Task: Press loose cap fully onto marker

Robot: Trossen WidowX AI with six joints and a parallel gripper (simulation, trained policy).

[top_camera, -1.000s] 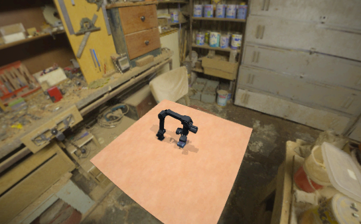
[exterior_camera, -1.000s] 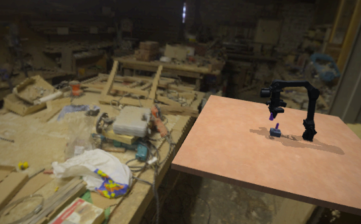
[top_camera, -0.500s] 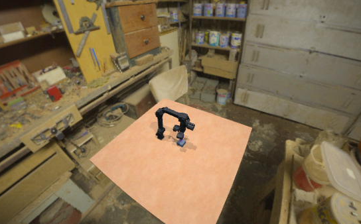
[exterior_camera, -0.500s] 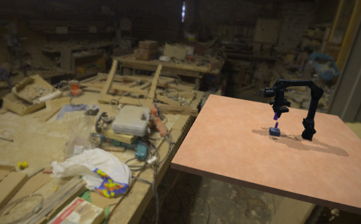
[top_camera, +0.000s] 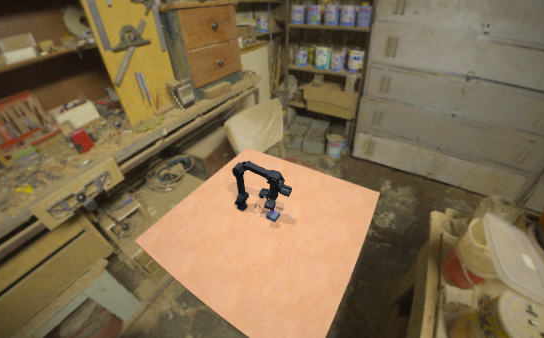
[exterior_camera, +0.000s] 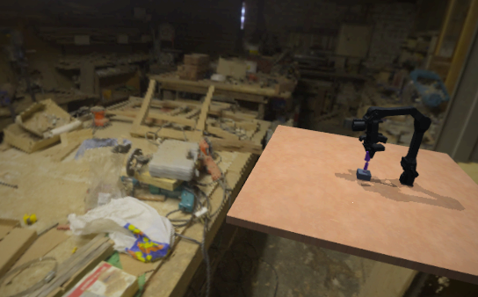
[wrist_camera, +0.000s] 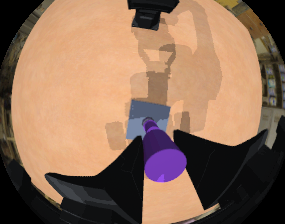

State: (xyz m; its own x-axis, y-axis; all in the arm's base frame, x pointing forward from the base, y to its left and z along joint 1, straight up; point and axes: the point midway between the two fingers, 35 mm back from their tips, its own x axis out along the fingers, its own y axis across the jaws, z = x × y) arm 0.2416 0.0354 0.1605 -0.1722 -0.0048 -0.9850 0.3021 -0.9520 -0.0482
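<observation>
My gripper tip is now 11 cm above the blue-grey holder block and 1 cm short of it. The rest, counted from my gripper tip: purple cap 1 cm ahead, 1 cm above.
</observation>
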